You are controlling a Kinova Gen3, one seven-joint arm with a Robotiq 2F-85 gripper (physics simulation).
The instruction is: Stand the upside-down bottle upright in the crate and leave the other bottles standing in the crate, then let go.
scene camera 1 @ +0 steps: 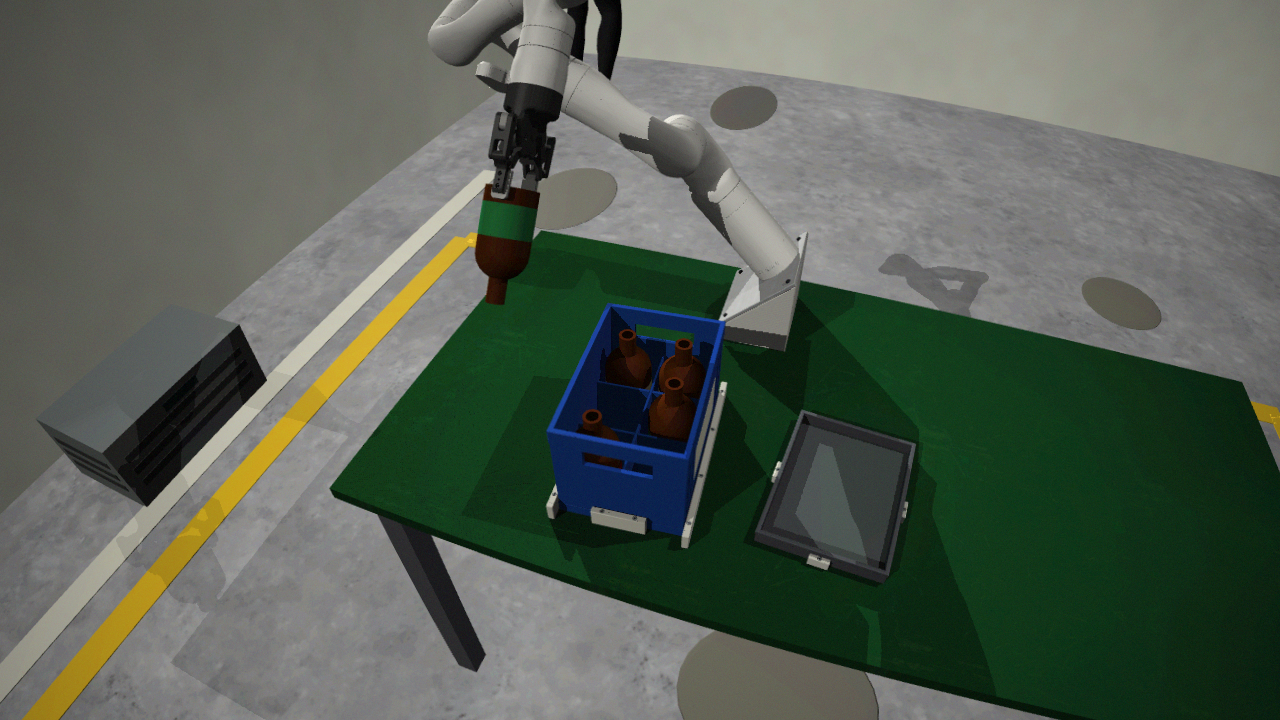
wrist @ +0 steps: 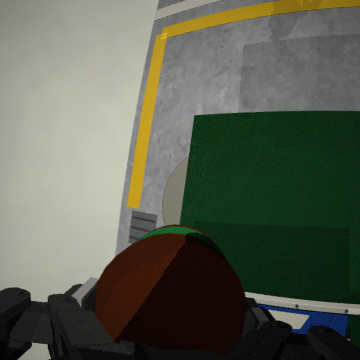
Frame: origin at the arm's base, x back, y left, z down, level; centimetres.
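Where they show: gripper, fingertip midpoint: (scene camera 1: 512, 203) (wrist: 169, 306); arm's base, link origin: (scene camera 1: 778, 262).
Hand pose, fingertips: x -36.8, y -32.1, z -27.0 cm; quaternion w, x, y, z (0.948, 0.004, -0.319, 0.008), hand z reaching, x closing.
Note:
Each offset is from my fingertips to the top centre of the thing. "*": to the spot under its first point. Level surfaces: height alone.
The upside-down bottle @[dy -0.4, dx -3.3, dz -3.6 cm] (scene camera 1: 504, 253) (wrist: 170, 295), brown with a green band, hangs neck down and slightly tilted in the air, left of and above the crate, near the table's far left edge in the scene view. My gripper (scene camera 1: 516, 186) (wrist: 169, 306) is shut on it near its base, which points up. The blue crate @[dy +19.5, dx -4.4, dz +21.1 cm] (scene camera 1: 577, 479) (wrist: 327, 325) stands on the table. Several brown bottles @[dy +14.2, dx +3.7, dz +22.3 cm] (scene camera 1: 628, 365) @[dy +22.9, dx +4.3, dz +22.3 cm] (scene camera 1: 682, 368) @[dy +23.9, dx -4.0, dz +22.3 cm] (scene camera 1: 671, 411) @[dy +15.2, dx -13.3, dz +22.3 cm] (scene camera 1: 594, 429) stand in it, necks up. The middle-left compartment shows no bottle. The wrist view shows a corner of the crate; its inside is hidden there.
White brackets @[* dy +20.4, dx -19.1, dz +36.4 cm] (scene camera 1: 617, 520) line the crate's foot. A dark grey tray @[* dy +40.6, dx -13.0, dz +38.1 cm] (scene camera 1: 765, 528) lies right of the crate on the green table @[dz +38.6 cm] (scene camera 1: 1074, 465) (wrist: 275, 170). The arm's base (scene camera 1: 760, 313) stands behind the crate. A grey vented box (scene camera 1: 134, 385) is on the floor at the left.

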